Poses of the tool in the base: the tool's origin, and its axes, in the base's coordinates. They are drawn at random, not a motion.
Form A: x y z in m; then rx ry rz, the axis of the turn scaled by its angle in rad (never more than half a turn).
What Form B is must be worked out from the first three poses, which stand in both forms.
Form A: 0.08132, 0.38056, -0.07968, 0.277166, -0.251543, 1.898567
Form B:
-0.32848, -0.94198, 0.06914, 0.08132
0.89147, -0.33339, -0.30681, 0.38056
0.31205, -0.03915, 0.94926, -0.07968
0, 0, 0, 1

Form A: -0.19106, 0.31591, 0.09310, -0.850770, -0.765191, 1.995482
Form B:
-0.43852, -0.44170, -0.78269, -0.19106
0.85177, -0.48207, -0.20517, 0.31591
-0.28669, -0.75664, 0.58763, 0.09310
0, 0, 0, 1

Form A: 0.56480, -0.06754, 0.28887, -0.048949, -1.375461, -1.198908
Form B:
-0.25085, 0.66097, -0.70724, 0.56480
-0.61038, 0.45906, 0.64552, -0.06754
0.75134, 0.59362, 0.28829, 0.28887
0, 0, 0, 1

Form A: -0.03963, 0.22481, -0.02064, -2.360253, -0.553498, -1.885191
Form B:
0.18239, 0.31999, 0.92970, -0.03963
0.23340, -0.93262, 0.27521, 0.22481
0.95512, 0.16680, -0.24478, -0.02064
0, 0, 0, 1

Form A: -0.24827, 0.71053, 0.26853, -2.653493, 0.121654, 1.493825
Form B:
0.51733, -0.11541, -0.84797, -0.24827
-0.02331, -0.99240, 0.12084, 0.71053
-0.85547, -0.04275, -0.51609, 0.26853
0, 0, 0, 1

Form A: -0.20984, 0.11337, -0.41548, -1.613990, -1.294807, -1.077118
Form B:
0.11884, 0.98322, 0.13843, -0.20984
0.31508, -0.16955, 0.93380, 0.11337
0.94159, -0.06736, -0.32994, -0.41548
0, 0, 0, 1

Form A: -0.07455, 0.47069, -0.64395, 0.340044, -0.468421, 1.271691
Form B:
0.22170, -0.96398, -0.14696, -0.07455
0.82898, 0.26568, -0.49215, 0.47069
0.51346, -0.01272, 0.85802, -0.64395
0, 0, 0, 1

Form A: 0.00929, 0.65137, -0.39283, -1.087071, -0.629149, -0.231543
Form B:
0.80421, 0.47147, -0.36188, 0.00929
0.12440, 0.46186, 0.87819, 0.65137
0.58118, -0.75127, 0.31278, -0.39283
0, 0, 0, 1

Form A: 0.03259, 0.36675, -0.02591, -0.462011, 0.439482, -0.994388
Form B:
0.47463, 0.68848, 0.54838, 0.03259
-0.86899, 0.46560, 0.16756, 0.36675
-0.13996, -0.55607, 0.81927, -0.02591
0, 0, 0, 1

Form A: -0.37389, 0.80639, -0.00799, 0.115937, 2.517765, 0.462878
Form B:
-0.83325, -0.01718, 0.55264, -0.37389
0.18050, 0.93630, 0.30126, 0.80639
-0.52261, 0.35077, -0.77707, -0.00799
0, 0, 0, 1

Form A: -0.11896, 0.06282, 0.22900, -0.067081, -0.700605, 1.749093
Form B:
-0.30777, -0.86487, -0.39658, -0.11896
0.89950, -0.12861, -0.41757, 0.06282
0.31014, -0.48524, 0.81753, 0.22900
0, 0, 0, 1

